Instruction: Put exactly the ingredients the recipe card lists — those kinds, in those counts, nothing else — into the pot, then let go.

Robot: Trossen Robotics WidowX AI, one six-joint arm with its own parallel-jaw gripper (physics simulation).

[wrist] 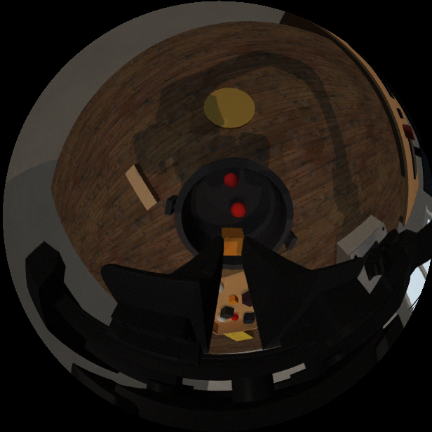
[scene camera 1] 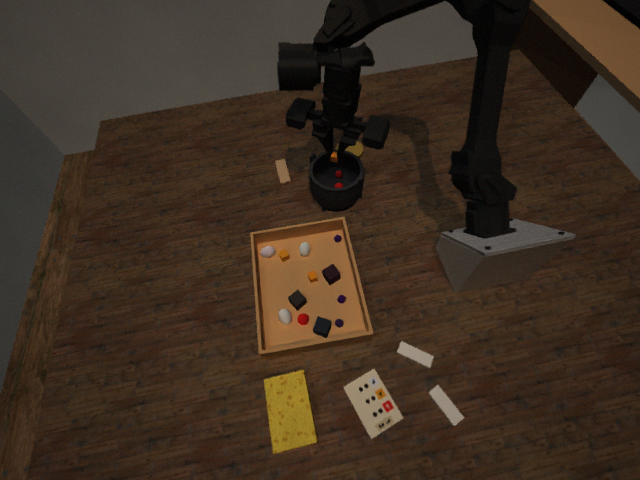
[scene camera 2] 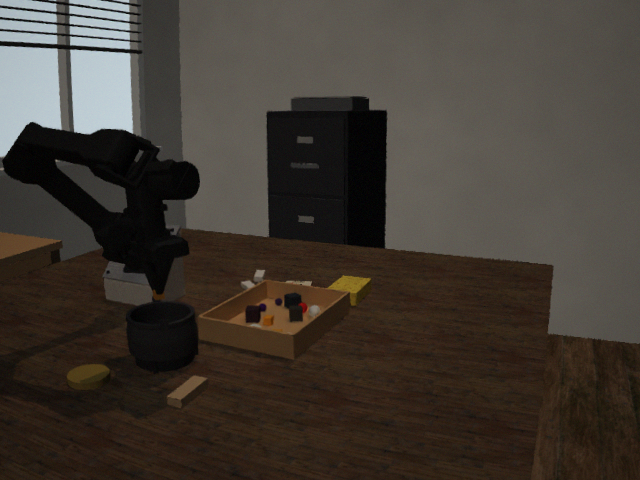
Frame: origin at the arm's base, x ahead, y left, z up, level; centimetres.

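Seen in the pictures: gripper, between the fingertips: (scene camera 1: 334,156) (scene camera 2: 158,293); arm's base, origin of its link: (scene camera 1: 488,231).
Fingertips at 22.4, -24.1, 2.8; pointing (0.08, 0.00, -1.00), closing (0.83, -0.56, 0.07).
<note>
Pixels of each thing's top centre, then the offset from my fingertips to it, as dx, dy, dz.
- orange cube, centre of its top: (scene camera 2: 158,289) (scene camera 1: 334,154) +0.0, +0.0, +0.6
- black pot, centre of its top: (scene camera 2: 159,307) (scene camera 1: 336,166) -0.2, +0.3, -2.7
- wooden tray, centre of its top: (scene camera 1: 306,278) (scene camera 2: 277,303) +12.1, +21.5, -7.6
- recipe card, centre of its top: (scene camera 1: 372,402) +6.5, +44.8, -12.0
- yellow sponge, centre of its top: (scene camera 1: 289,409) (scene camera 2: 349,283) +20.1, +42.5, -9.1
- tan block, centre of its top: (scene camera 2: 187,387) (scene camera 1: 282,170) +10.7, -9.4, -10.6
- yellow disc, centre of its top: (scene camera 2: 88,373) (scene camera 1: 349,148) -7.1, -11.7, -10.9
My gripper (scene camera 1: 334,150) (scene camera 2: 158,293) (wrist: 231,241) is shut on an orange cube (scene camera 1: 333,157) (scene camera 2: 158,296) (wrist: 232,243) and holds it just above the rim of the black pot (scene camera 1: 336,198) (scene camera 2: 162,338) (wrist: 286,200). Two red balls lie in the pot, one red ball (scene camera 1: 338,174) (wrist: 231,180) and another red ball (scene camera 1: 338,186) (wrist: 238,209). The wooden tray (scene camera 1: 315,345) (scene camera 2: 248,344) holds two orange cubes, a red ball (scene camera 1: 302,319), three egg shapes, three dark cubes and three small purple balls. The recipe card (scene camera 1: 361,403) lies below the tray in scene camera 1; its marks are small.
A yellow sponge (scene camera 1: 290,411) (scene camera 2: 351,288) lies beside the card. Two white blocks (scene camera 1: 415,354) (scene camera 1: 446,405) lie to its right. A tan block (scene camera 1: 282,171) (scene camera 2: 187,391) (wrist: 141,187) and a yellow disc (scene camera 1: 355,149) (scene camera 2: 88,376) (wrist: 229,108) lie near the pot.
</note>
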